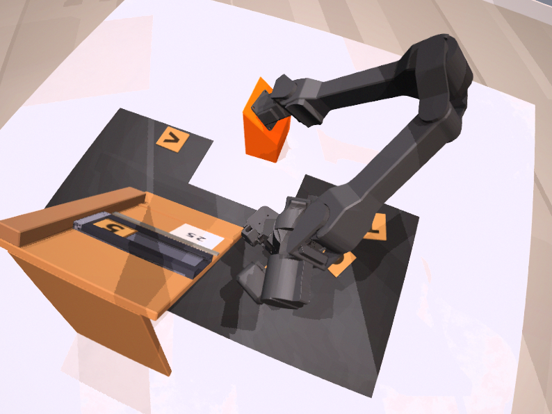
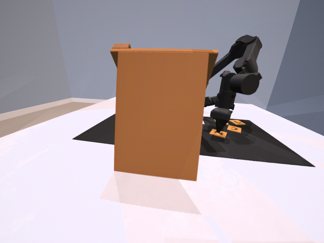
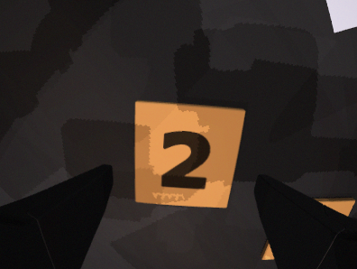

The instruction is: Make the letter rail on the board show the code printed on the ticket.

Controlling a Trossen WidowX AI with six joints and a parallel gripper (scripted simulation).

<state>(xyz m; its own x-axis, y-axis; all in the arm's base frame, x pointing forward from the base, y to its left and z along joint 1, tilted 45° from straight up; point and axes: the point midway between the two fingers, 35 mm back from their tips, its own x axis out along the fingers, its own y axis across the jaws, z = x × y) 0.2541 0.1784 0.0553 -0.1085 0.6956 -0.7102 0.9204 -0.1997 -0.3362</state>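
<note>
My gripper tip is now 2 cm above the tile marked 2. From my gripper tip the other things lie so: tile marked 5 (25 cm to the right, 16 cm above, 10 cm ahead); then black mat (16 cm to the right, 6 cm behind, 2 cm below); then white ticket (16 cm to the right, 8 cm above, 4 cm ahead).
</note>
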